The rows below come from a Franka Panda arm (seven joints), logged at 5 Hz.
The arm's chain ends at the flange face. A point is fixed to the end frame.
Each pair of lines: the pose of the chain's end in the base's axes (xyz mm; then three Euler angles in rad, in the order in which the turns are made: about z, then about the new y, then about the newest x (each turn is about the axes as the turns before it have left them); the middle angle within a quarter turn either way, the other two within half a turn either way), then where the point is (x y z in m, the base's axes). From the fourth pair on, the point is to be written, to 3 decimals.
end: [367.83 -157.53 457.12 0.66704 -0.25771 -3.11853]
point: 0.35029 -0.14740 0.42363
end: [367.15 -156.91 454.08 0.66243 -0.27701 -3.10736]
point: 0.34992 -0.14607 0.42065
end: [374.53 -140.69 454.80 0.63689 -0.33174 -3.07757]
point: 0.35837 -0.12771 0.42159
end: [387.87 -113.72 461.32 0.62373 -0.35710 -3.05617]
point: 0.372 -0.100 0.428
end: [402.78 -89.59 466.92 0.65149 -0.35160 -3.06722]
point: 0.387 -0.076 0.434
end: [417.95 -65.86 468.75 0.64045 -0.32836 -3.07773]
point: 0.402 -0.053 0.436
